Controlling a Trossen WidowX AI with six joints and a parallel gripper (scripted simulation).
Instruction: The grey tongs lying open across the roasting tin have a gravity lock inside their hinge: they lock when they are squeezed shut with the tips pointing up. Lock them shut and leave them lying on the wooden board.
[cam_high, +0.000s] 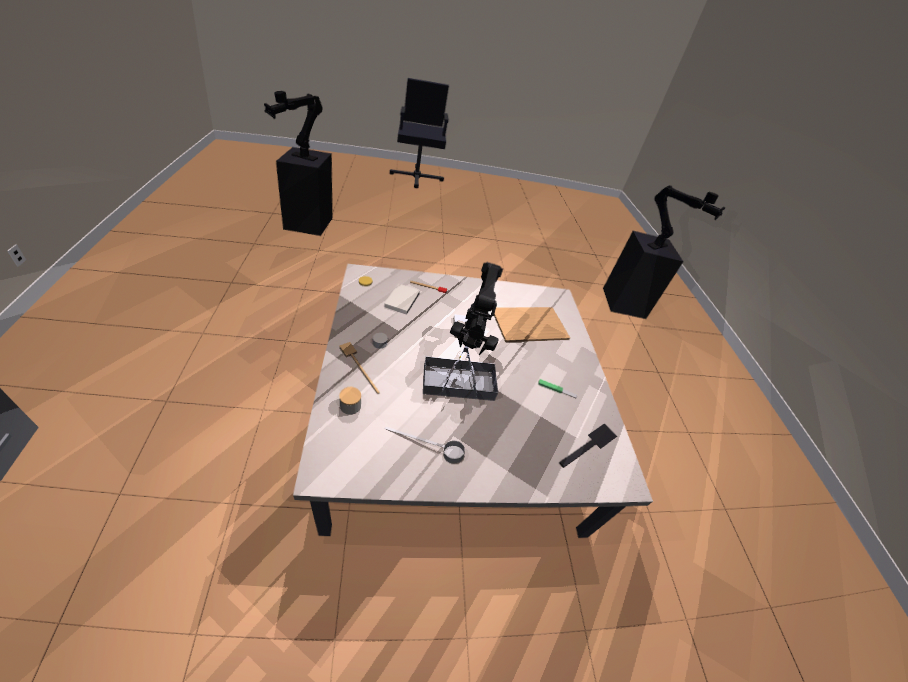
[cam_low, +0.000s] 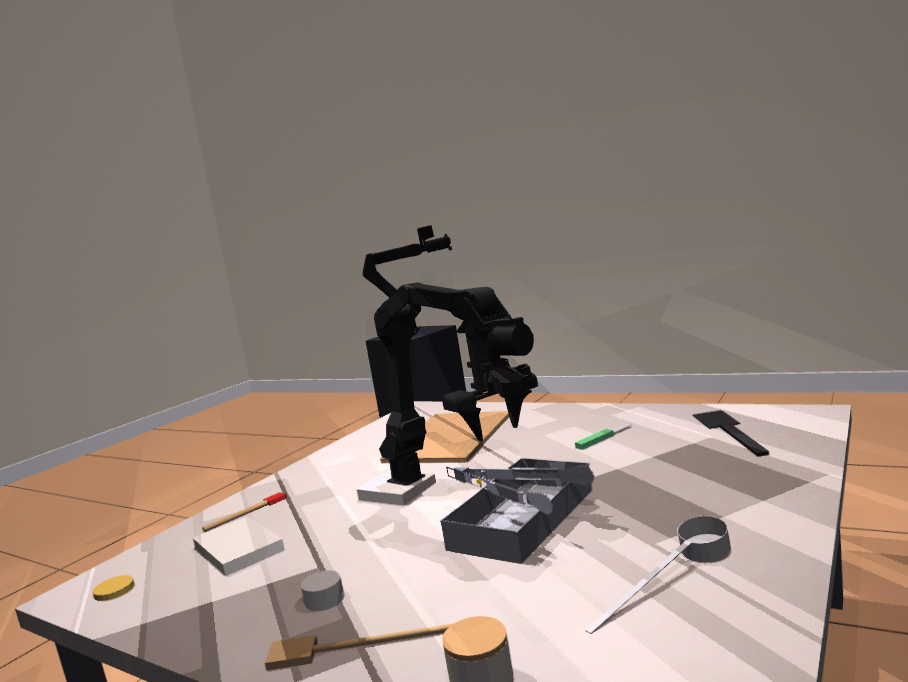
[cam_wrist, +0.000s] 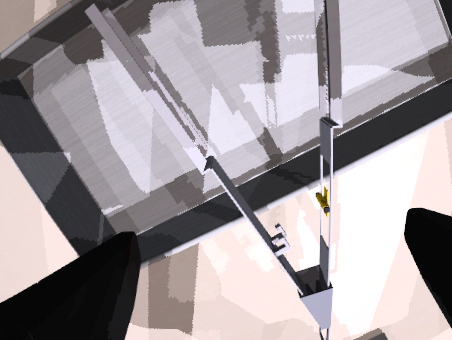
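My gripper tip is 9 cm above the yellow lock piece, 4 cm past it and 3 cm to the left of it. Also, from my gripper tip: dark roasting tin (13 cm below, 4 cm ahead, 1 cm to the right); green-handled tool (44 cm to the left, 15 cm below, 1 cm behind); white puck (38 cm to the right, 14 cm below, 11 cm behind).
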